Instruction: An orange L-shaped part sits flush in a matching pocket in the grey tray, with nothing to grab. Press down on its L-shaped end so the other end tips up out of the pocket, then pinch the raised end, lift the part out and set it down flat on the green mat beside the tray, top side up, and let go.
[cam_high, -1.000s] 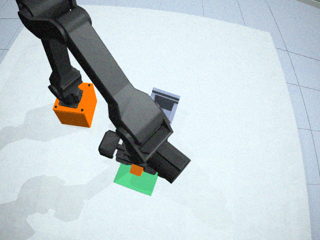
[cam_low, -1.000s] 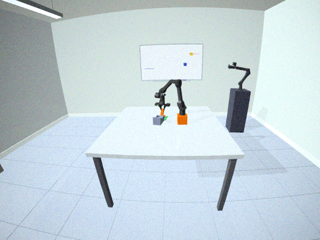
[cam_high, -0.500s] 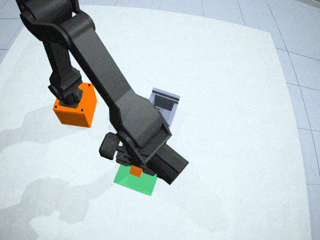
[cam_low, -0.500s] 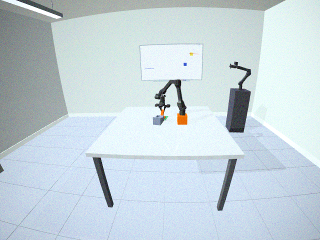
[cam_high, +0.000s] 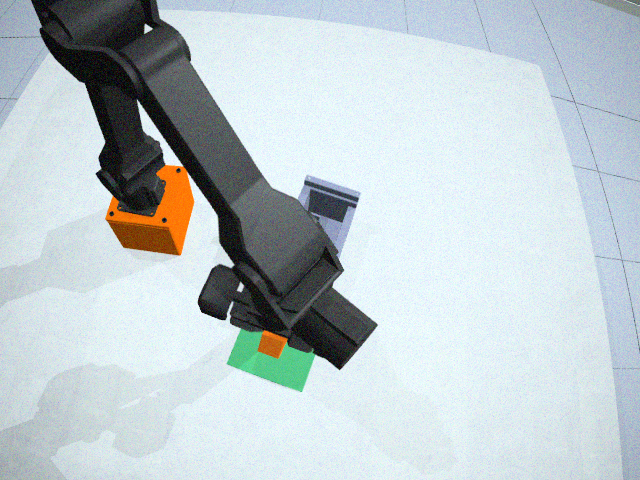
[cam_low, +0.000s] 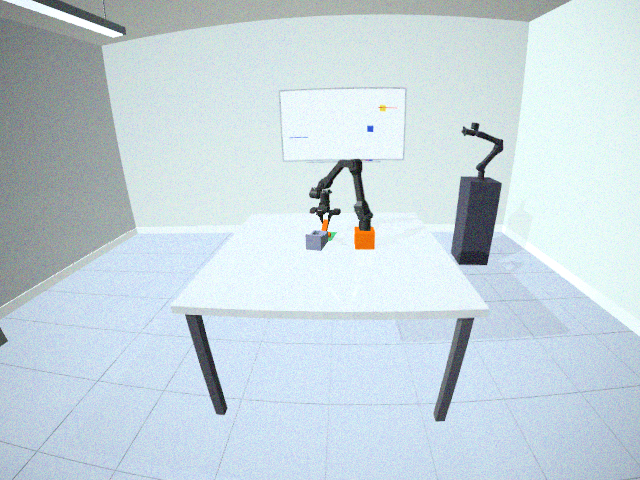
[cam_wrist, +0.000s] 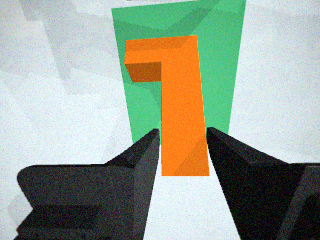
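Now: the orange l-shaped part 30 mm to the left of my gripper tip, 30 mm below it and 10 mm behind it. Also, from my gripper tip: green mat 90 mm below, 20 mm to the left.
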